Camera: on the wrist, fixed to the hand. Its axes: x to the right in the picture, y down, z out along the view.
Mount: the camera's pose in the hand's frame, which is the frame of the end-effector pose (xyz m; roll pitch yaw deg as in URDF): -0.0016 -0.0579 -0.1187 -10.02 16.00 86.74
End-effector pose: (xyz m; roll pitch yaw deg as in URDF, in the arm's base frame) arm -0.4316 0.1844 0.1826 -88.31 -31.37 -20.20
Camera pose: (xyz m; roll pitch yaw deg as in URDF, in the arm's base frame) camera -0.5010 0.0817 0.2282 -119.63 52.90 -44.39
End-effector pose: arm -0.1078 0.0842 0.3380 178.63 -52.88 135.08
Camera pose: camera -0.0838 -0.0255 0.4075 -135.34 -12.93 32.94
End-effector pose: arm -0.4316 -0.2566 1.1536 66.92 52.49 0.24
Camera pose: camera -0.5121 -0.1704 1.0941 55.73 -25.37 44.43
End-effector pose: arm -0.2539 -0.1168 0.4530 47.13 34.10 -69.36
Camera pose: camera -0.2342 -0.0341 0.3519 30.32 -23.36 -0.73
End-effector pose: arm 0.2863 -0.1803 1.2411 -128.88 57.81 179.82
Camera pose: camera 0.1861 -0.1239 1.3062 108.63 20.62 60.61
